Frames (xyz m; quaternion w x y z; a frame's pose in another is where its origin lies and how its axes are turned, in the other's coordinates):
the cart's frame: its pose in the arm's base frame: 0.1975 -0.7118 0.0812 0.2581 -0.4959 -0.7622 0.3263
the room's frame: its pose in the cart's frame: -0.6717 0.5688 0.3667 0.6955 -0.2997 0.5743 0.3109
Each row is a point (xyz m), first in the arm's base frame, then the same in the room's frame.
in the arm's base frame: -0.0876 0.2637 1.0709
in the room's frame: 1.1813 -2.0450 -0.0205
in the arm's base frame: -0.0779 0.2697 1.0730
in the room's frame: 1.1918 -2.0424 -0.0163
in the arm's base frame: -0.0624 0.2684 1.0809
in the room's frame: 1.2068 -2.0346 -0.0207
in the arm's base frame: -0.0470 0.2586 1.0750
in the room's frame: 1.2102 -2.0159 -0.0226
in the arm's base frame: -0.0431 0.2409 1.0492
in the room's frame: 1.1907 -1.9914 -0.0189
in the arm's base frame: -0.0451 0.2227 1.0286
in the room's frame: 1.1699 -1.9733 -0.0196
